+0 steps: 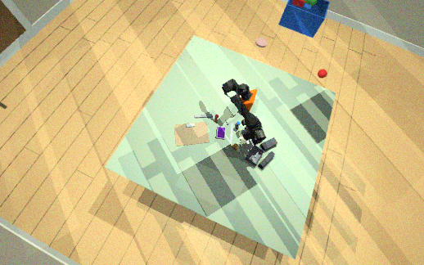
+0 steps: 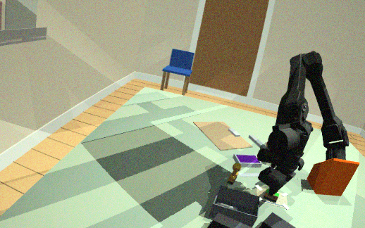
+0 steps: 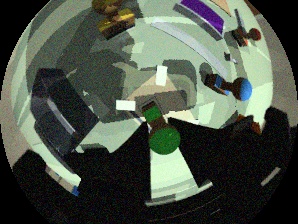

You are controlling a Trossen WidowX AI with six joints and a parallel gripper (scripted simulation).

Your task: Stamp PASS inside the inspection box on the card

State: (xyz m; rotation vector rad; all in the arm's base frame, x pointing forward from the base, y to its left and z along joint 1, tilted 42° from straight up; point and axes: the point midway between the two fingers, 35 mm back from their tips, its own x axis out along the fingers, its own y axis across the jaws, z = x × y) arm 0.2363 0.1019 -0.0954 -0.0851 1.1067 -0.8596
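The green-knobbed stamp is right at my gripper tip. The rest, counted from my gripper tip: blue-knobbed stamp: 10 cm to the right, 3 cm behind; white card: 2 cm below, 1 cm to the right, 1 cm behind; yellow-knobbed stamp: 12 cm ahead, 5 cm to the right.
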